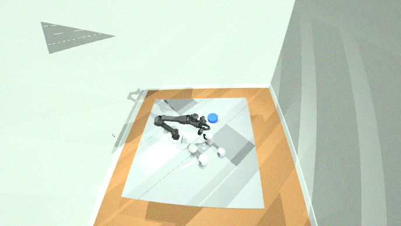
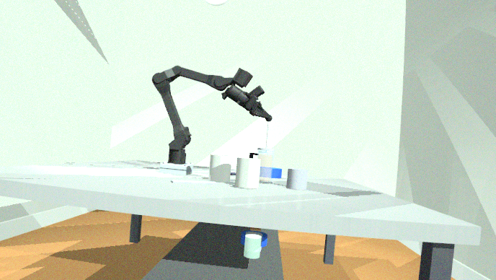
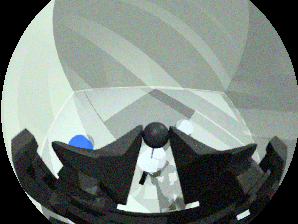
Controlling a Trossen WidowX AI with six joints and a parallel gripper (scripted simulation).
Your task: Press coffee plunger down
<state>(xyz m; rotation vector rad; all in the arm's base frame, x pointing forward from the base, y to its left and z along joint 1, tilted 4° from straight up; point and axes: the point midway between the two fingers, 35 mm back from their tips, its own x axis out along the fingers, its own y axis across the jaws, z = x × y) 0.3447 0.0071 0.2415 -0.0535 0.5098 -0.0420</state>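
Right now the coffee press is 13 cm below my gripper tip, 2 cm behind it and 1 cm to the left of it. The rest, counted from my gripper tip: flat white strip 28 cm to the right, 26 cm below, 22 cm behind; then pale cup 52 cm below, 3 cm behind, 2 cm to the right.
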